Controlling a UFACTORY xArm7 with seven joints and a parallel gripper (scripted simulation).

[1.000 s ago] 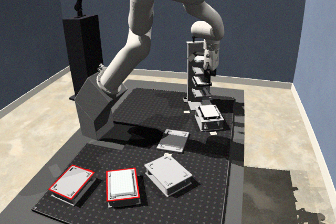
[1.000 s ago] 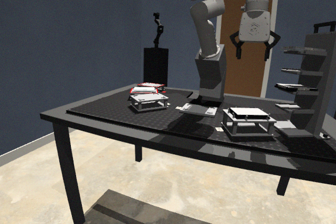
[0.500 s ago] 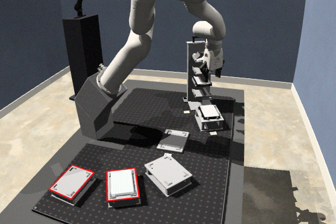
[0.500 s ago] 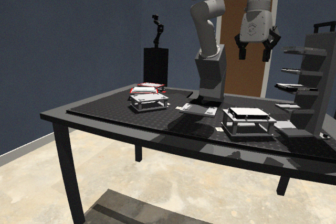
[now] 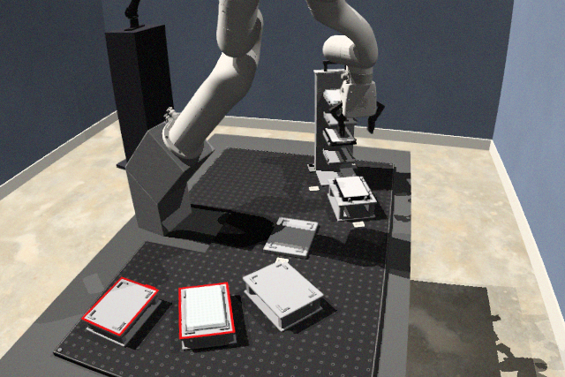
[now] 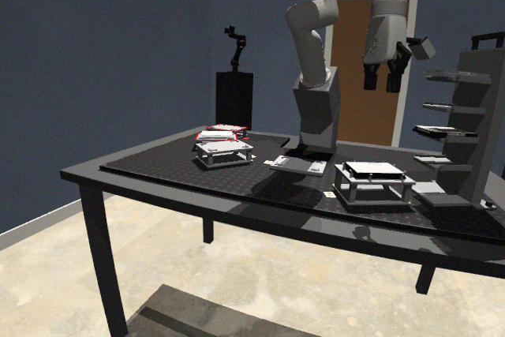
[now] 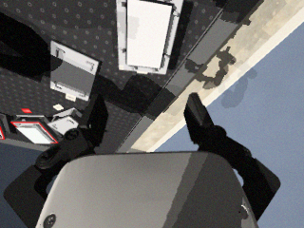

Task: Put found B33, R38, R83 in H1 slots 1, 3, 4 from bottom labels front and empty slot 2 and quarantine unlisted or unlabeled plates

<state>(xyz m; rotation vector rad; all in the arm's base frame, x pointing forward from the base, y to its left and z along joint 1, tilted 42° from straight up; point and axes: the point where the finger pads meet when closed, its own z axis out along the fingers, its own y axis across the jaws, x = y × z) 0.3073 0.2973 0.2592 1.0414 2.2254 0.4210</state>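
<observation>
My gripper is now 10 mm past the pinned regrip nest RG, 10 mm to the right of it and 210 mm above it. The rest, counted from my hand: plate hotel H1: 150 mm behind, 230 mm to the left, 80 mm below; H1 deck label: 160 mm behind, 60 mm to the left, 270 mm below.
</observation>
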